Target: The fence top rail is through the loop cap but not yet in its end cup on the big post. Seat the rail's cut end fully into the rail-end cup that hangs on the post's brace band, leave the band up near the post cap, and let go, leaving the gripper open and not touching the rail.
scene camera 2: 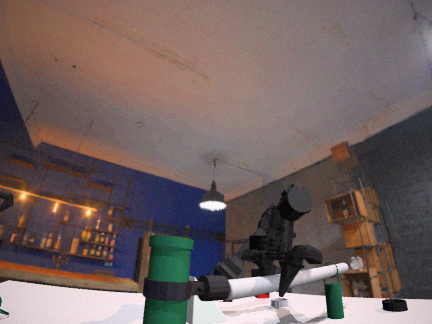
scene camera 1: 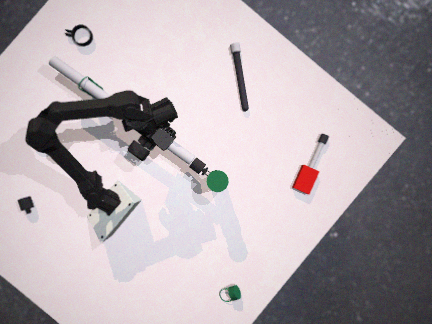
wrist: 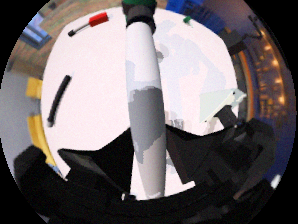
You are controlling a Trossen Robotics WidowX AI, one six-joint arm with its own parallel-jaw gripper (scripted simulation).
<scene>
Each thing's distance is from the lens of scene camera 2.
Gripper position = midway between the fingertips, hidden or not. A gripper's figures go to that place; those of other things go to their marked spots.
my gripper (scene camera 2: 273,295): 46 cm
top rail (scene camera 2: 239,288): 36 cm
</scene>
